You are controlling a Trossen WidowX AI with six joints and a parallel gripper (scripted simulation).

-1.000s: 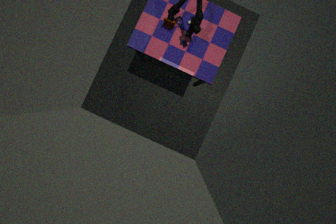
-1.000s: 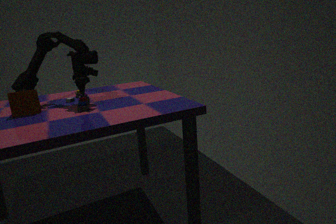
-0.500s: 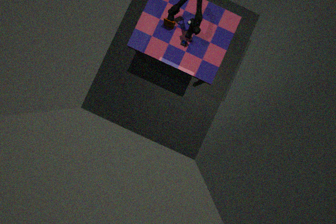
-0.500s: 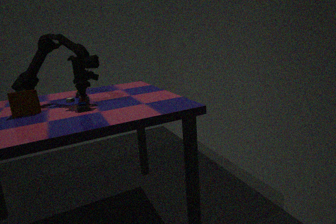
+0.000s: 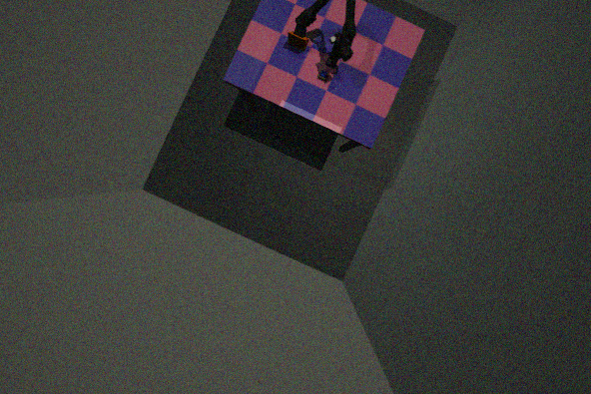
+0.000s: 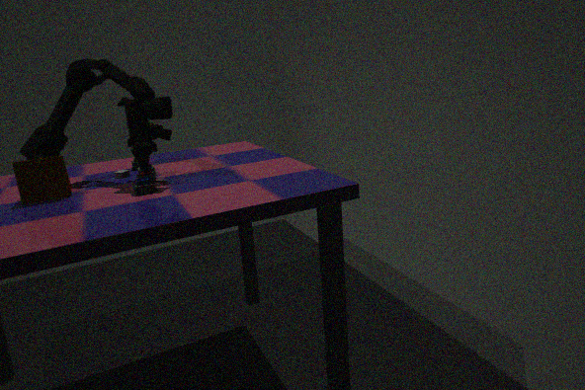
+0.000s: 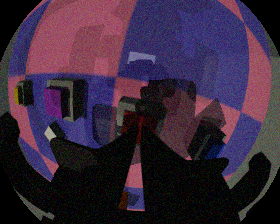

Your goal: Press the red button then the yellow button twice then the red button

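Right now the red button is 1 cm below my gripper tip. The rest, counted from my gripper tip: pale block (6 cm behind, 14 cm to the left, 2 cm below); then purple button (2 cm ahead, 10 cm to the left); then blue button (3 cm behind, 11 cm to the right).
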